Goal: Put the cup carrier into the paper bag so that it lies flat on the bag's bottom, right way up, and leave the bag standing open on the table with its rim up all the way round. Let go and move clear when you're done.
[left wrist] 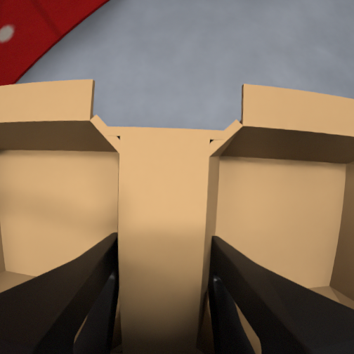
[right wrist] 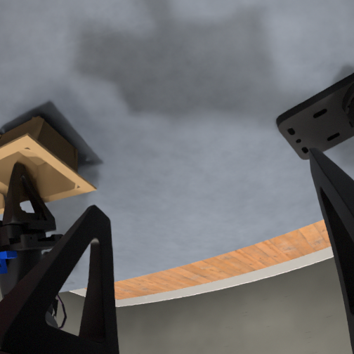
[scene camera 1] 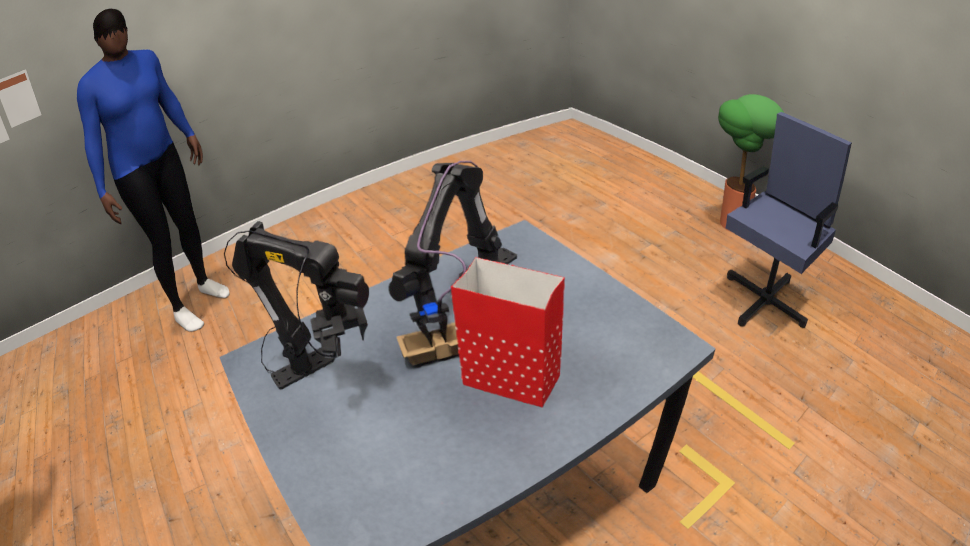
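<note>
The tan cup carrier (scene camera 1: 444,350) (left wrist: 165,180) (right wrist: 57,145) is right way up at table level, beside the bag and partly hidden behind it in the scene view. It has two square pockets joined by a middle bridge. My left gripper (scene camera 1: 437,337) (left wrist: 164,247) points down with one finger in each pocket, shut on that bridge. The red paper bag (scene camera 1: 509,352) (left wrist: 45,25) with white dots stands upright, its rim up and its top open; its bottom inside is hidden. My right gripper (scene camera 1: 350,339) (right wrist: 197,188) is open and empty, above the table at the left.
The grey table (scene camera 1: 407,461) carries both arm bases; the left arm's base plate (right wrist: 320,117) shows at the right of the right wrist view. A person (scene camera 1: 128,115) stands behind the table at the left. An office chair (scene camera 1: 811,169) and a plant (scene camera 1: 750,118) stand at the right.
</note>
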